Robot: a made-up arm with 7 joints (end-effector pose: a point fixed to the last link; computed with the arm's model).
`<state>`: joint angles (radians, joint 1 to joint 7).
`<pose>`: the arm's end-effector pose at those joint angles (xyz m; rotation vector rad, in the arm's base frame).
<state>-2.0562 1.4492 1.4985 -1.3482 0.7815 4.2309 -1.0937</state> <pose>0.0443 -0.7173 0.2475 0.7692 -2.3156 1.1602</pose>
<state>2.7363 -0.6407 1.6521 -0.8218 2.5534 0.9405 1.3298</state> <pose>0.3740 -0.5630 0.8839 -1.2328 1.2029 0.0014</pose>
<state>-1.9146 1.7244 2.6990 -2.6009 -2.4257 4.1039 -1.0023</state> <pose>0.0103 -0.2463 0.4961 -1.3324 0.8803 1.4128</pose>
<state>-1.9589 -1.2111 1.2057 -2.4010 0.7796 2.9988 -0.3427</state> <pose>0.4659 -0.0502 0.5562 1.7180 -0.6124 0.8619</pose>
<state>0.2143 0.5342 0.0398 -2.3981 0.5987 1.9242 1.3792</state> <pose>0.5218 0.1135 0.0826 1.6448 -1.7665 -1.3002</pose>
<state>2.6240 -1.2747 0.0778 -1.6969 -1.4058 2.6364 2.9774</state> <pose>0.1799 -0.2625 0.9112 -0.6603 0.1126 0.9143</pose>
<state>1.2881 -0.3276 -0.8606 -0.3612 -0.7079 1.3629 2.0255</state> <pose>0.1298 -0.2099 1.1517 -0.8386 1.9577 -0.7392</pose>
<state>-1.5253 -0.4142 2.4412 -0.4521 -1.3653 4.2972 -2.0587</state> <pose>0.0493 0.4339 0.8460 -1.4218 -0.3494 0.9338</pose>
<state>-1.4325 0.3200 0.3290 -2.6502 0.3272 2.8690 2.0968</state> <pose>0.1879 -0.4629 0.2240 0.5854 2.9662 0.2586</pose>
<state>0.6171 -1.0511 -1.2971 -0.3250 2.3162 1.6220 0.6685</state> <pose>-0.5270 -0.6101 0.7413 -0.3818 -0.9076 -1.1113</pose>
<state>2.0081 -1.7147 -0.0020 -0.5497 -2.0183 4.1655 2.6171</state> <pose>0.2665 -0.6907 0.3518 1.0240 -0.1845 -1.0000</pose>
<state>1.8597 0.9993 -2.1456 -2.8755 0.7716 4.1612 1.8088</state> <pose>0.2239 0.1002 0.5010 -0.3177 1.1780 -2.1491</pose>
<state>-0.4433 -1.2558 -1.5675 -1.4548 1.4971 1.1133 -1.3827</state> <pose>-0.7262 -0.3136 0.4589 0.7608 0.4548 2.7343</pose>
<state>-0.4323 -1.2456 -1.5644 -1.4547 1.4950 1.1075 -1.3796</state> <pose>-0.7196 -0.3225 0.4665 0.7827 0.4667 2.7453</pose>
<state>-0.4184 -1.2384 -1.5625 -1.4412 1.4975 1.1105 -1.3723</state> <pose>-0.7183 -0.3290 0.4732 0.7932 0.4683 2.7504</pose>
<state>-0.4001 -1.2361 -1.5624 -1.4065 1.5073 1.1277 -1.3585</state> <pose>-0.7253 -0.3316 0.4785 0.7845 0.4537 2.7464</pose>
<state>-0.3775 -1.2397 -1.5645 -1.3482 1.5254 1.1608 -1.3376</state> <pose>-0.7417 -0.3288 0.4815 0.7518 0.4219 2.7322</pose>
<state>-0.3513 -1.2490 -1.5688 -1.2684 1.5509 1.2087 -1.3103</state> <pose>-0.7660 -0.3201 0.4813 0.6942 0.3762 2.7090</pose>
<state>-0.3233 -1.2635 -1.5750 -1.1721 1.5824 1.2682 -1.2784</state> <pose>-0.7955 -0.3049 0.4766 0.6128 0.3228 2.6783</pose>
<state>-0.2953 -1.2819 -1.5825 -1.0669 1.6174 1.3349 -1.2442</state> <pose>-0.8264 -0.2841 0.4669 0.5133 0.2684 2.6431</pose>
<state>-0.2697 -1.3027 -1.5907 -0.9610 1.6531 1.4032 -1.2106</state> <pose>-0.8552 -0.2591 0.4526 0.4044 0.2192 2.6050</pose>
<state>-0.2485 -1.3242 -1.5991 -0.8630 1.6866 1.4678 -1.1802</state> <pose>-0.8795 -0.2323 0.4349 0.2965 0.1783 2.5667</pose>
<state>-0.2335 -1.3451 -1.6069 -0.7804 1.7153 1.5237 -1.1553</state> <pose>-0.8982 -0.2063 0.4158 0.1992 0.1468 2.5305</pose>
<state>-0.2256 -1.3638 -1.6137 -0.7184 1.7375 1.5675 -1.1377</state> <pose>-0.9114 -0.1831 0.3975 0.1200 0.1237 2.4984</pose>
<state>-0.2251 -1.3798 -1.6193 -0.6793 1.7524 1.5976 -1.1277</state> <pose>-0.9201 -0.1641 0.3813 0.0619 0.1067 2.4722</pose>
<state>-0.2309 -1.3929 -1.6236 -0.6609 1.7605 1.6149 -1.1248</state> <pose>-0.9255 -0.1493 0.3678 0.0240 0.0942 2.4518</pose>
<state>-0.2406 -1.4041 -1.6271 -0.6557 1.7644 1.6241 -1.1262</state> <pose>-0.9291 -0.1374 0.3562 -0.0012 0.0841 2.4355</pose>
